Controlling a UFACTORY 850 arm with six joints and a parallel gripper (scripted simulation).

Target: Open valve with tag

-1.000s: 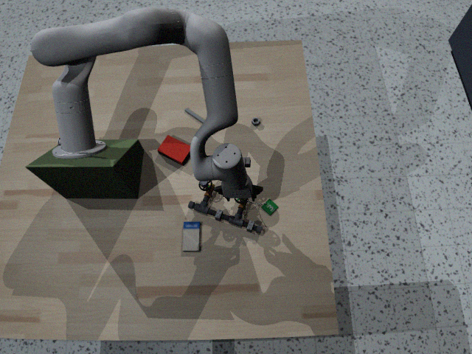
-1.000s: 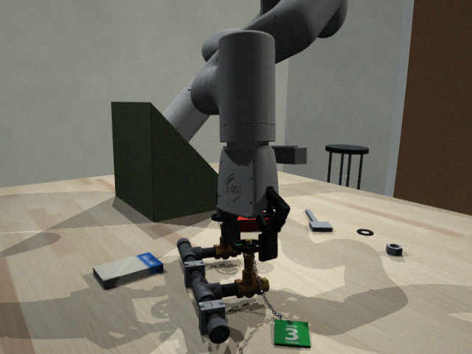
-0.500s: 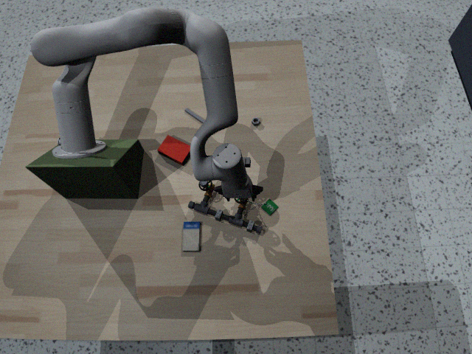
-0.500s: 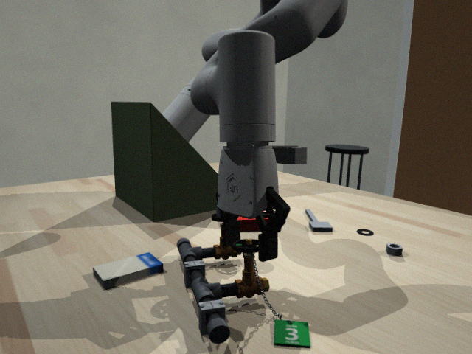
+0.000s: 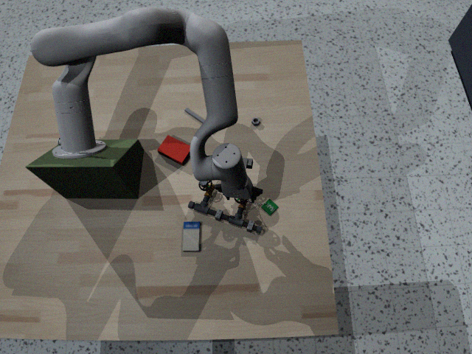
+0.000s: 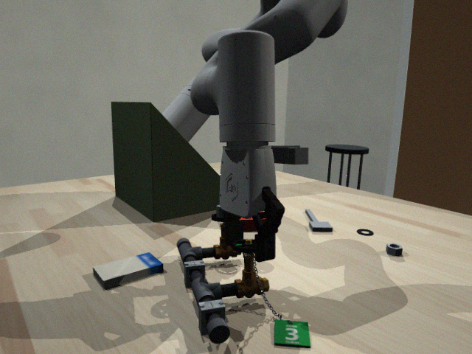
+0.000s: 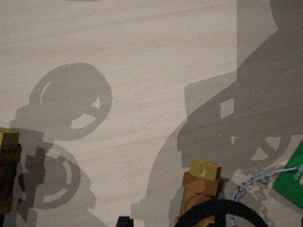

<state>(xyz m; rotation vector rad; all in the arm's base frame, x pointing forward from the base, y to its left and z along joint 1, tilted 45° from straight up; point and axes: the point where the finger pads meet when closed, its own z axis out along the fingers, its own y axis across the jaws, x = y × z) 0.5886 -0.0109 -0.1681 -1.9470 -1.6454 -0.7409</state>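
Right now my hand is 100 mm short of the green tag and 90 mm above it. Also, from my hand: red block 280 mm behind, 220 mm to the left, 80 mm below; grey-and-blue block 180 mm behind, 130 mm to the right, 80 mm below; grey bar tool 370 mm to the left, 180 mm behind, 80 mm below.
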